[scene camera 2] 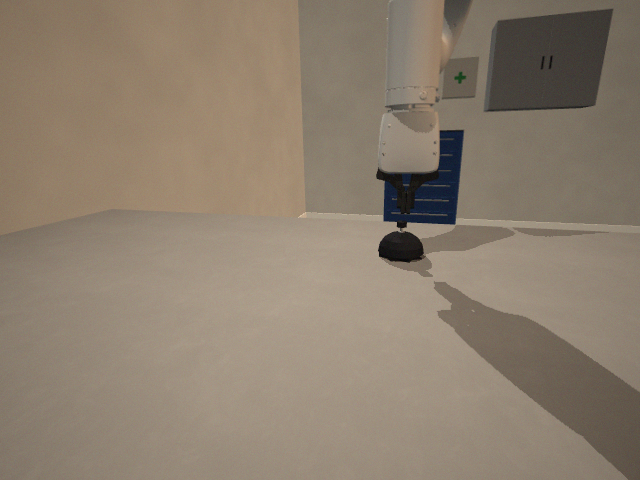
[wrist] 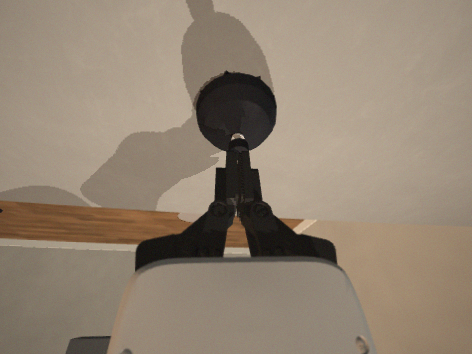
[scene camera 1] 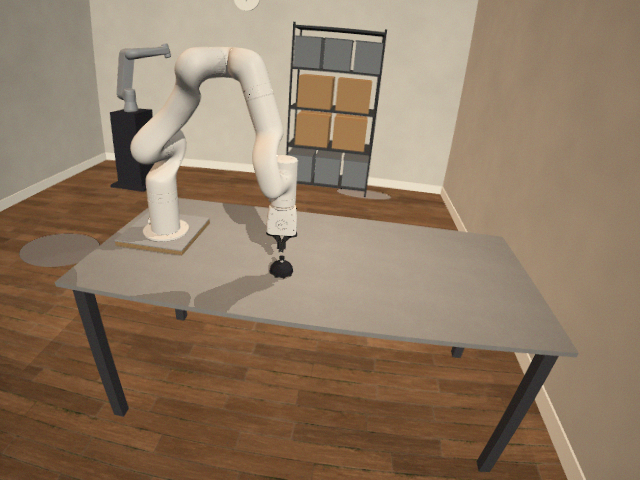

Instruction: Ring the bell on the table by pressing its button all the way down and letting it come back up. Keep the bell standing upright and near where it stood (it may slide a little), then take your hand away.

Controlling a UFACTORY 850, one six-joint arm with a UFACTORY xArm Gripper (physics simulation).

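Note:
The black dome bell (scene camera 1: 281,269) (scene camera 2: 400,246) (wrist: 236,110) stands upright on the grey table (scene camera 1: 403,279) (scene camera 2: 232,320). Its small black button (scene camera 1: 281,257) (scene camera 2: 401,224) (wrist: 239,143) sits up on a short bright stem above the dome. My gripper (scene camera 1: 281,250) (scene camera 2: 406,212) (wrist: 235,163) is shut with nothing between the fingers and points down. Its tips are a little above the button, with a small gap in both scene views. In scene camera 2 they stand slightly right of the button's centre. In the wrist view the tips hide part of the button.
My arm's base stands on a board (scene camera 1: 193,238) at the table's left end. Behind the table are a shelf rack (scene camera 1: 377,103) with boxes and another robot arm on a black stand (scene camera 1: 124,149). A blue drawer cabinet (scene camera 2: 450,178) stands beyond the table.

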